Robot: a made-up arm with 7 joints.
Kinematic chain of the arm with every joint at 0, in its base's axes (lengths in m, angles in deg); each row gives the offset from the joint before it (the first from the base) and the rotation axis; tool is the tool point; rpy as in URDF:
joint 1: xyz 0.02 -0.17 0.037 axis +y
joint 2: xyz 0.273 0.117 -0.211 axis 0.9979 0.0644 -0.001
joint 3: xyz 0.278 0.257 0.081 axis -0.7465 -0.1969 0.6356
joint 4: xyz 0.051 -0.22 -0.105 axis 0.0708 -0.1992 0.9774
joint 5: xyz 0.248 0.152 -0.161 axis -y
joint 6: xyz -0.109 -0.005 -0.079 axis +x
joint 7: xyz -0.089 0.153 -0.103 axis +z
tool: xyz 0.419 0.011 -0.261 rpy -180 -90 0
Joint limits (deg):
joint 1: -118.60..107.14
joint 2: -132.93..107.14
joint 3: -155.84..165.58
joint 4: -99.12..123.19
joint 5: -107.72..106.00
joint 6: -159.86..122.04
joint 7: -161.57..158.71
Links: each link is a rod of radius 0.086 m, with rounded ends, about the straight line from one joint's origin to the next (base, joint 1, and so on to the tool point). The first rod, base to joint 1, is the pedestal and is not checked.
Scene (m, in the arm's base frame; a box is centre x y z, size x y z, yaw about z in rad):
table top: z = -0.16
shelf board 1: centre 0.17 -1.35 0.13 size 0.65 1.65 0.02 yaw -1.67
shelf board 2: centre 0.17 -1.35 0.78 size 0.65 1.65 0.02 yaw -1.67
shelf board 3: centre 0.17 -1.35 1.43 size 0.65 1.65 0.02 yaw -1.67
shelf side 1: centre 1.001 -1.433 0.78 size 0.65 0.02 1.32 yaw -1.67
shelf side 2: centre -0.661 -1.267 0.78 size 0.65 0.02 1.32 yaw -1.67
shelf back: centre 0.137 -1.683 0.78 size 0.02 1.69 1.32 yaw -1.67
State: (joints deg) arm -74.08 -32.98 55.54 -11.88 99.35 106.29 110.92
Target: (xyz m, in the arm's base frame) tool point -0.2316 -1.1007 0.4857
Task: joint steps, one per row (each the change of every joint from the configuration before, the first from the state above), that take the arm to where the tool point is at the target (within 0.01 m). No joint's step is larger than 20 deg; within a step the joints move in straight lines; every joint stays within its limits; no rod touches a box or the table.
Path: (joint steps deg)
1: 3.54 -6.90 -6.77 -9.69 0.74 -19.66 5.31
2: 3.53 -6.90 -6.78 -9.70 0.74 -19.66 5.31
3: 3.54 -6.90 -6.77 -9.69 0.74 -19.66 5.31
4: 3.53 -6.90 -6.78 -9.69 0.74 -19.66 5.31
5: 3.54 -6.90 -6.77 -9.70 0.73 -19.66 5.31
6: 3.53 -6.90 -6.78 -9.69 0.74 -19.66 5.31
7: 3.54 -6.90 -6.77 -9.69 0.74 -19.65 5.31
8: 3.54 -6.90 -6.78 -9.70 0.74 -19.66 5.31
9: 3.53 -6.89 -6.77 -9.69 0.74 -19.66 5.31
10: -16.14 3.87 -3.68 0.00 0.00 19.68 0.00
11: -16.13 3.88 -3.68 0.00 0.00 19.69 0.00
12: -16.14 3.88 -3.68 0.00 0.00 19.68 0.00

